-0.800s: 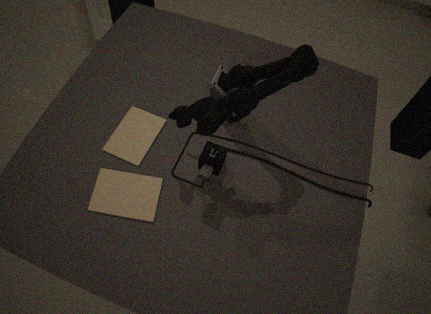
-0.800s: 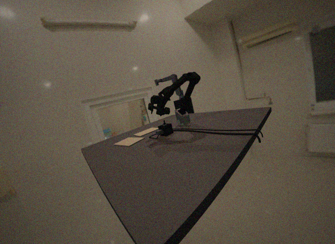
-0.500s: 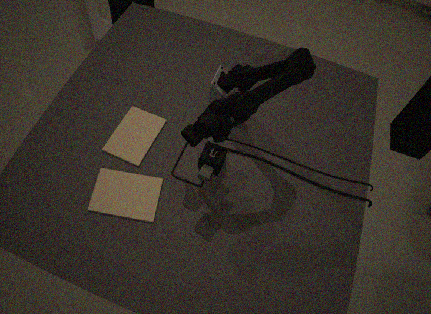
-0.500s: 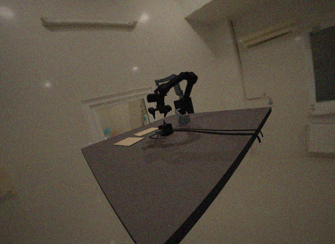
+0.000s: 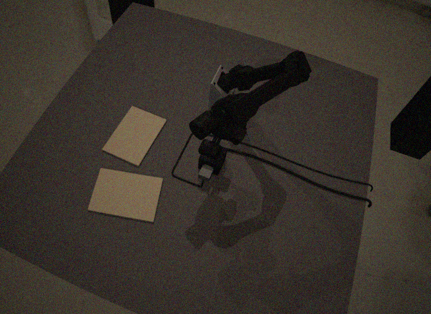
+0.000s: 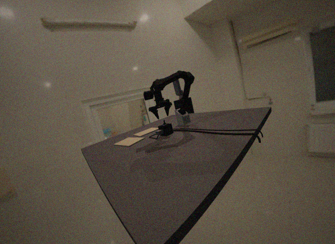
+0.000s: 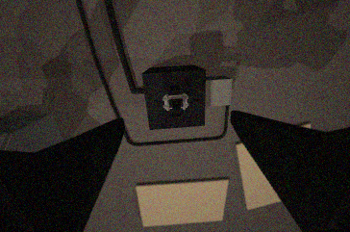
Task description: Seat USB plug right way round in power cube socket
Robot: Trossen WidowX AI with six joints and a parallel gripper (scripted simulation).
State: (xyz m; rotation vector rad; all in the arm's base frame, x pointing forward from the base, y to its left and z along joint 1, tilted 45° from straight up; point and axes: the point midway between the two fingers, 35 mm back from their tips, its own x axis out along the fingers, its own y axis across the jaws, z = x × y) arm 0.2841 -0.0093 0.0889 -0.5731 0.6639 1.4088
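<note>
The USB plug lies 4 cm below my gripper tip. From my gripper tip the other things lie so: USB socket 7 cm below, 1 cm to the right.
</note>
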